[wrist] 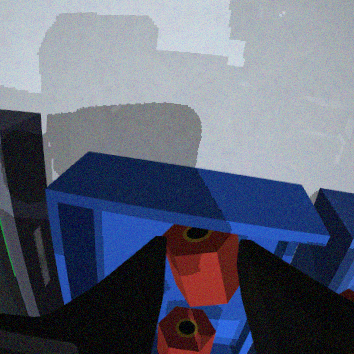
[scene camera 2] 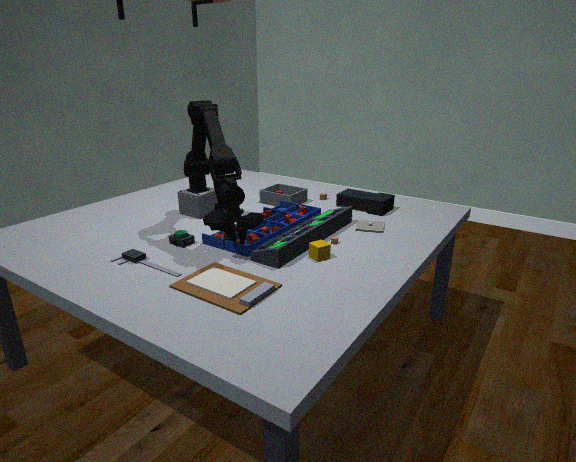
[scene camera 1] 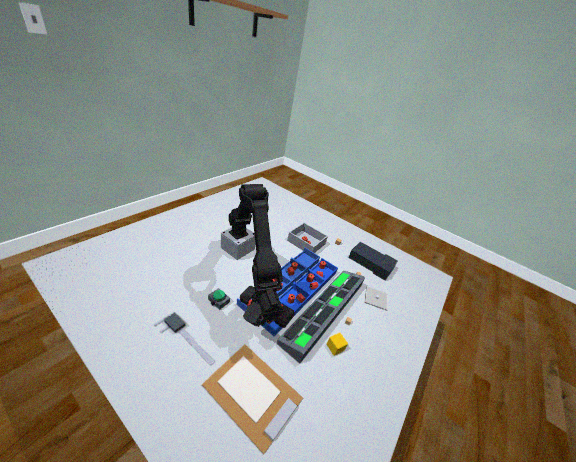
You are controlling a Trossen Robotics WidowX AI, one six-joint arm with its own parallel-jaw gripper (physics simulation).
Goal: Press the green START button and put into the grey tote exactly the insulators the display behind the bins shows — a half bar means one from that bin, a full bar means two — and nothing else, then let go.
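My gripper (scene camera 1: 270,321) (scene camera 2: 241,241) (wrist: 201,248) is down in the end bin of the blue bins (scene camera 1: 306,258) (wrist: 150,175). Its fingers are shut on a red hexagonal insulator (wrist: 205,280), beside the bin's end wall. Another red insulator (wrist: 186,335) is just below it in the wrist view. Several more lie in other bins. The grey tote (scene camera 1: 300,244) (scene camera 2: 275,199) holds red insulators (scene camera 1: 306,240). The green START button (scene camera 1: 219,295) (scene camera 2: 181,233) is left of the bins. The display (scene camera 1: 291,348) (scene camera 2: 267,258) shows green bars (scene camera 1: 341,279) (scene camera 1: 335,301) (scene camera 1: 303,340).
A yellow cube (scene camera 1: 337,343) (scene camera 2: 319,250) stands beside the display. A clipboard (scene camera 1: 222,395) (scene camera 2: 185,289) and a caliper (scene camera 1: 175,322) (scene camera 2: 134,255) lie nearer the cameras. A dark box (scene camera 1: 372,260) (scene camera 2: 365,201), a pale plate (scene camera 1: 376,302) and small wooden cubes (scene camera 1: 338,241) (scene camera 1: 349,320) are at the right.
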